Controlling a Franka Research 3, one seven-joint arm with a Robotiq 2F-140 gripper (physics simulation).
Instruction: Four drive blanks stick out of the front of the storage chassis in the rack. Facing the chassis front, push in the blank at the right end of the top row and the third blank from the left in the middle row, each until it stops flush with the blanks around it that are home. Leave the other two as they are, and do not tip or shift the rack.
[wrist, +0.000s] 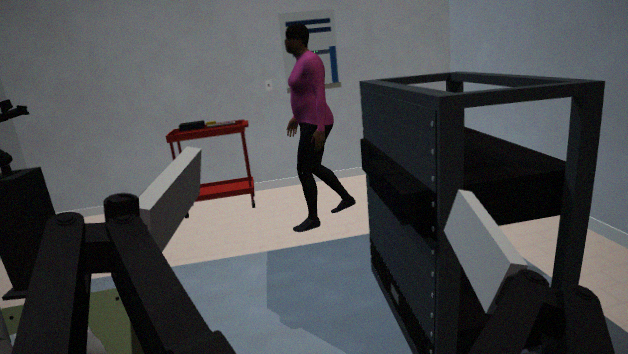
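The dark rack (582, 150) stands upright on the right, seen from a corner, with its panelled front turned to the left at a steep angle. The black storage chassis (515, 182) sits in it at mid height; its long side shows through the rack's open side, and its front shows as a very dark band between the panels. The single drive blanks cannot be made out in that band. My gripper (328, 191) is wide open with nothing between its fingers. Its right finger overlaps the rack's lower part in the view; its left finger is left of the rack.
A person (311, 90) in a magenta top walks beyond the rack's left side. A red cart (215, 132) stands by the back wall under a few small items. A blue mat (225, 285) lies on the floor. A dark box-like object (25, 220) and a green block (112, 320) are at the left.
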